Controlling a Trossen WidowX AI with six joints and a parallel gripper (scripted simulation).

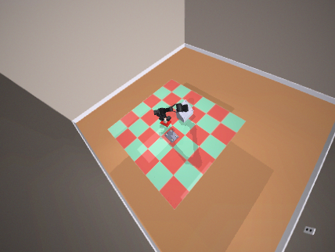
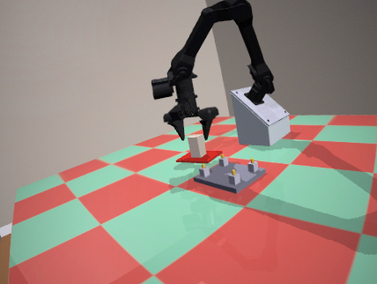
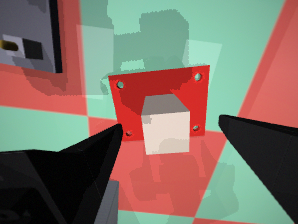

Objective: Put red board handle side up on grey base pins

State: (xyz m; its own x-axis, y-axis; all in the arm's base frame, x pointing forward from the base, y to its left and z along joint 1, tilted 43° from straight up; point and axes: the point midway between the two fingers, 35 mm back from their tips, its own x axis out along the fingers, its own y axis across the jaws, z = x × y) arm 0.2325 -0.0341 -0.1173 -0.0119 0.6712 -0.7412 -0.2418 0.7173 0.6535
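My gripper tip is now 4 cm above the flat red board. From my gripper tip the other things lie so: grey base: 9 cm ahead, 21 cm to the left, 6 cm below.
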